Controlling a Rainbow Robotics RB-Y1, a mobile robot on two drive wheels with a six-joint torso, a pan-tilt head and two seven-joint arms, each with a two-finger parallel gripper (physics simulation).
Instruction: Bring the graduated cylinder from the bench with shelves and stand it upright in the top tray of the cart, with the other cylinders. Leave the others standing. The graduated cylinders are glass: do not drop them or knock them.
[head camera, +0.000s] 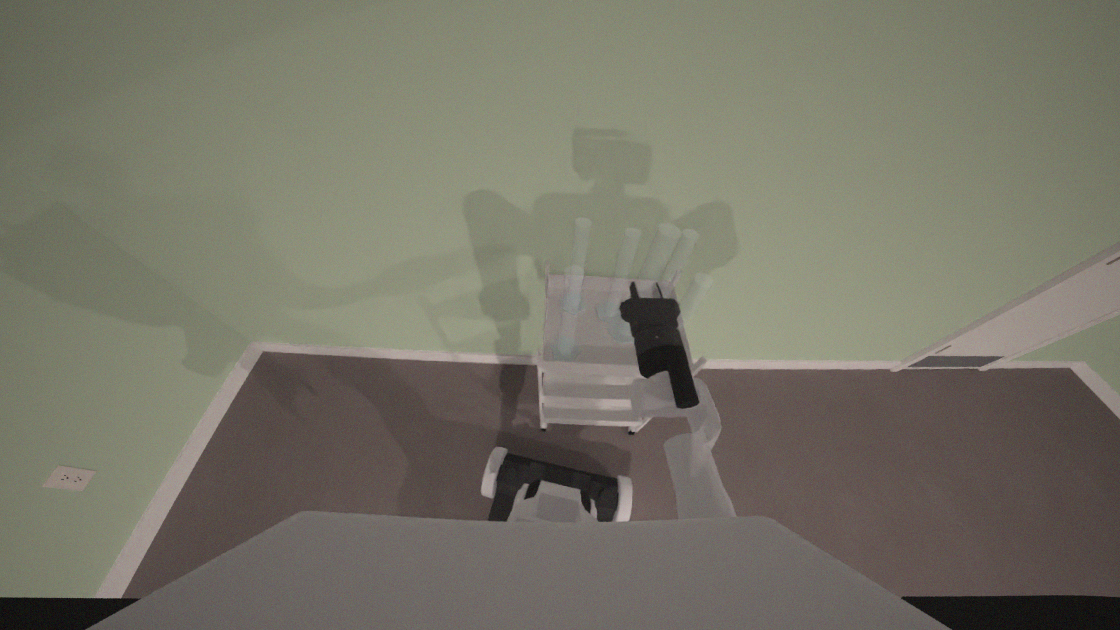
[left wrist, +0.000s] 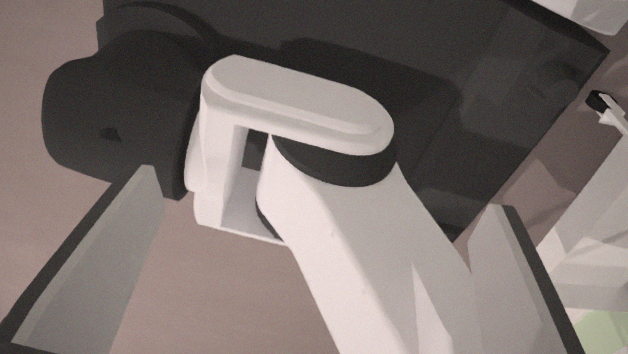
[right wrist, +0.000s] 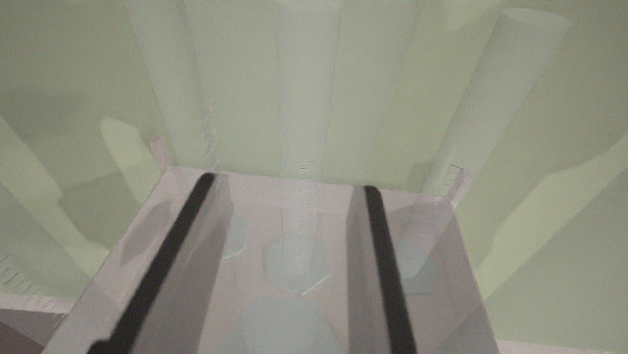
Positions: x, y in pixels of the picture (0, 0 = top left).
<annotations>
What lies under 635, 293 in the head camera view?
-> My right gripper.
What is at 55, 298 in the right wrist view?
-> A glass graduated cylinder.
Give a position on a glass graduated cylinder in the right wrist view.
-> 520, 46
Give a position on a glass graduated cylinder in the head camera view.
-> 667, 235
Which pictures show my left gripper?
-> The left wrist view only.
</annotations>
